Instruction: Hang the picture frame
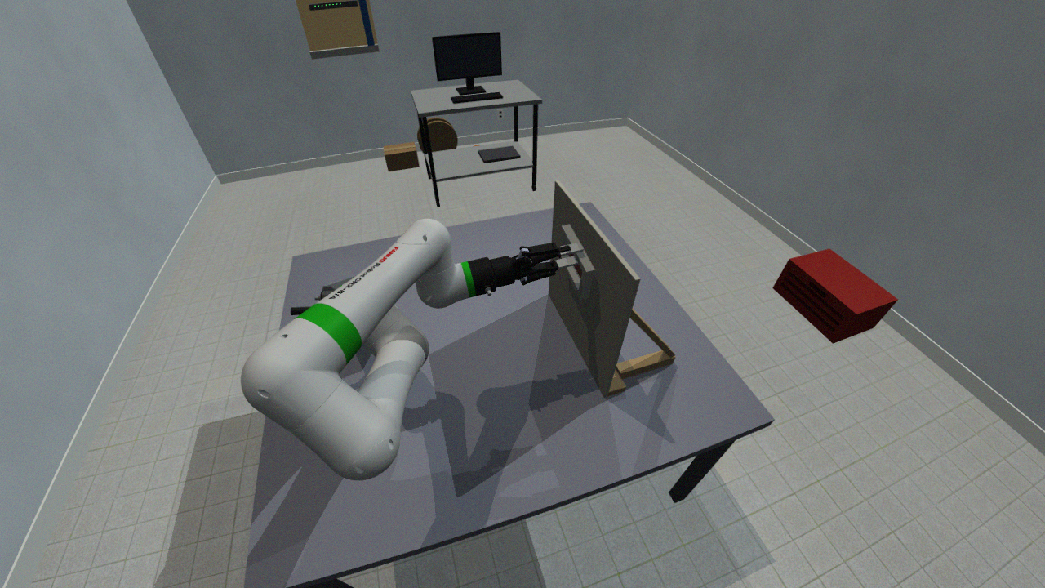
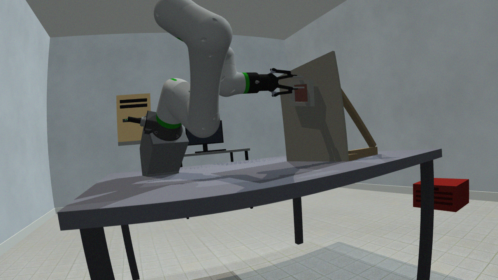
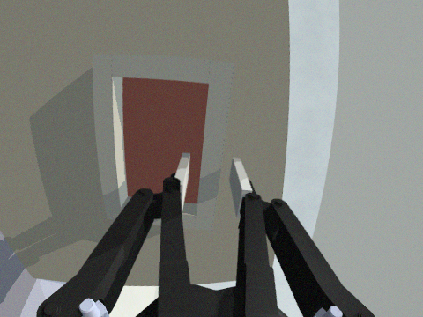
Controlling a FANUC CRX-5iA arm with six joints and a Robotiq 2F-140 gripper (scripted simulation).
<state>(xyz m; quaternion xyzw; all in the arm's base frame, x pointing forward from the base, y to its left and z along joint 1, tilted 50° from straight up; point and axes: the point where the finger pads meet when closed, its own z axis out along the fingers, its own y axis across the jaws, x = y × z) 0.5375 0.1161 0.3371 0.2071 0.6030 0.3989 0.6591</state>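
Now: hand 50 mm above the picture frame, 40 mm short of it and 20 mm to the right of it. Round my hand: upright tan board 140 mm below, 60 mm ahead, 10 mm to the left.
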